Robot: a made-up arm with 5 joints. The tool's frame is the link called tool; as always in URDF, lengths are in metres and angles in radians.
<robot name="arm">
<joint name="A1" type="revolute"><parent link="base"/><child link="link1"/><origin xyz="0.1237 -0.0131 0.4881"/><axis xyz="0 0 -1"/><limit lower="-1.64" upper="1.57" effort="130" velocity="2.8"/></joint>
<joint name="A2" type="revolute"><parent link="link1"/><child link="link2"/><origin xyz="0.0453 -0.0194 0.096"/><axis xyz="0 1 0"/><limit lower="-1.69" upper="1.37" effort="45" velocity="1.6"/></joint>
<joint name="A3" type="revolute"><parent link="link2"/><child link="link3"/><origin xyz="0.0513 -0.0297 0.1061"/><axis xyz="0 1 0"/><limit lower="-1.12" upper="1.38" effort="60" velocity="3"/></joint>
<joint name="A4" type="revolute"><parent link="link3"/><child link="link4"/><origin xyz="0.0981 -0.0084 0.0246"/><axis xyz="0 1 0"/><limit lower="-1.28" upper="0.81" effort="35" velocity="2.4"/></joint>
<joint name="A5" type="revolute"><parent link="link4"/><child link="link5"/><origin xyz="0.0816 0.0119 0.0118"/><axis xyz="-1 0 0"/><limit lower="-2.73" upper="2.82" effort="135" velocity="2.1"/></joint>
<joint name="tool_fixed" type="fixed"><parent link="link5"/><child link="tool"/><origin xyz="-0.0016 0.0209 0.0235" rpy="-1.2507 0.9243 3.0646"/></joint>
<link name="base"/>
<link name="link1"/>
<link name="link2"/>
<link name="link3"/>
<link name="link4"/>
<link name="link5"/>
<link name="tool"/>
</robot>
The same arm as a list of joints. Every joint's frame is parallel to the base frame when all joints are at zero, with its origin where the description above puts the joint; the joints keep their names.
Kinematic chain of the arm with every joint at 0, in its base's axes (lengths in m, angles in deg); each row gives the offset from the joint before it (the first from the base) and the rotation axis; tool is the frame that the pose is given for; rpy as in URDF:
A1: xyz 0.1237 -0.0131 0.4881 axis -z
A2: xyz 0.0453 -0.0194 0.0960 axis +y
A3: xyz 0.0513 -0.0297 0.1061 axis +y
A4: xyz 0.0981 -0.0084 0.0246 axis +y
A5: xyz 0.0816 0.0119 0.0118 axis -x
tool: xyz -0.0016 0.0209 0.0235 rpy -71.66 52.96 175.59
Joint limits (deg, base to tool): -93.97..89.95 -96.83..78.50 -64.17..79.07 -73.34..46.41 -156.42..161.57

